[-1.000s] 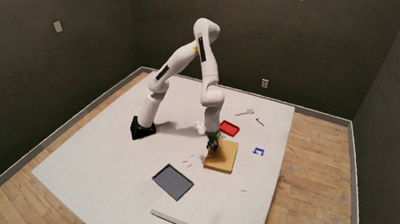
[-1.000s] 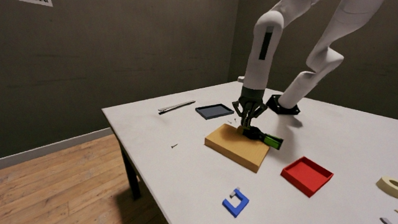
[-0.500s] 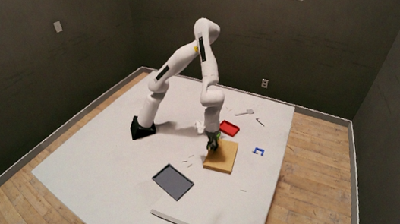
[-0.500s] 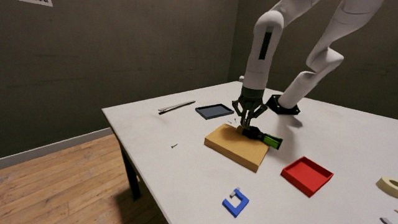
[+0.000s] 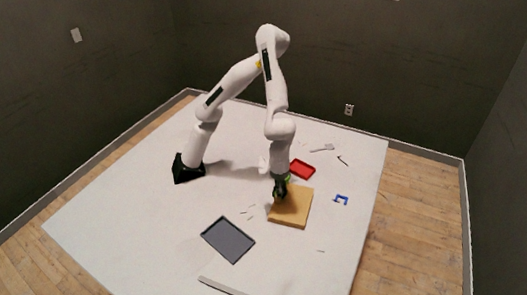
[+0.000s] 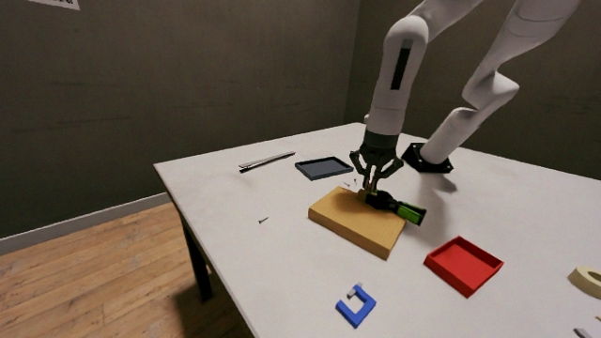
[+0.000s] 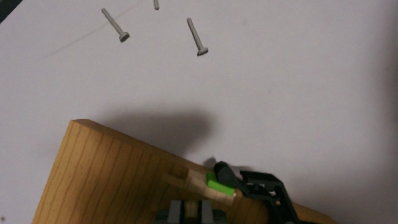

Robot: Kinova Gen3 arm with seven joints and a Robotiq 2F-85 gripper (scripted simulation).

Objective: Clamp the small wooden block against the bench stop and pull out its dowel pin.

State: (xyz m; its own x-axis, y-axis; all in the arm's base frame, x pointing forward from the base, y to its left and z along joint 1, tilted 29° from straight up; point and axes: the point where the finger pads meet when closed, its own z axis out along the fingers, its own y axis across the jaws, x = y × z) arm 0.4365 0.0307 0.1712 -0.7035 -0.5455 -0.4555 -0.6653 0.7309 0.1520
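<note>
The dowel pin is 20 mm below my hand. Round my hand: grey tray (260 mm to the right, 80 mm below, 50 mm behind); red tray (220 mm to the left, 80 mm below, 40 mm behind); small wooden block (40 mm below).
</note>
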